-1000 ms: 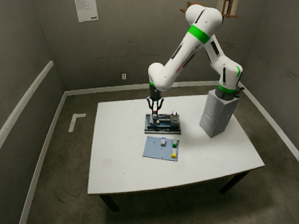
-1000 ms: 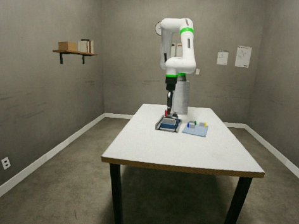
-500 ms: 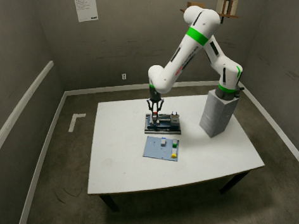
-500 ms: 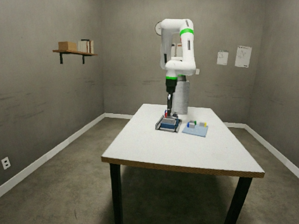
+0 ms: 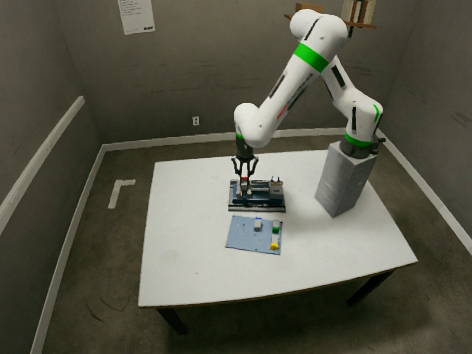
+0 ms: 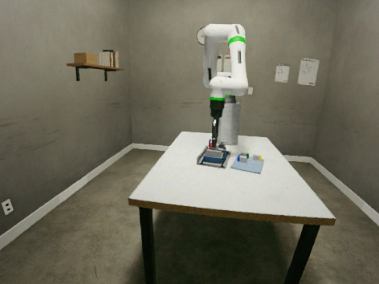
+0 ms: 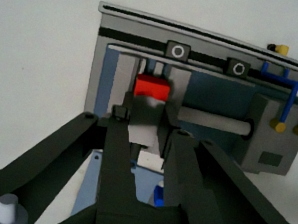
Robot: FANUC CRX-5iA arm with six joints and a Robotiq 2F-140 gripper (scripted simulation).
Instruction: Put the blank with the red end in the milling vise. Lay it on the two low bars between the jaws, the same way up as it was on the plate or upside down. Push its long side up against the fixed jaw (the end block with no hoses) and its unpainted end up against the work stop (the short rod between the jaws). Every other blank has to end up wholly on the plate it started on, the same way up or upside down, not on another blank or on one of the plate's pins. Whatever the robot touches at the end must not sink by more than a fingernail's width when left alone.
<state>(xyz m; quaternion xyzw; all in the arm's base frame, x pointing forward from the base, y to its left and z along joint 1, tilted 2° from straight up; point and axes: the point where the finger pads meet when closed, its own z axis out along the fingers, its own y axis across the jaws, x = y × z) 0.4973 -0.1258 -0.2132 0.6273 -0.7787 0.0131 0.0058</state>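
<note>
My gripper is now 30 mm above the red-ended blank. Also, from my hand: work stop: 10 mm ahead, 50 mm to the left, 60 mm below; then plate: 10 mm behind, 240 mm to the left, 140 mm below; then blue-ended blank: 30 mm behind, 200 mm to the left, 120 mm below.
</note>
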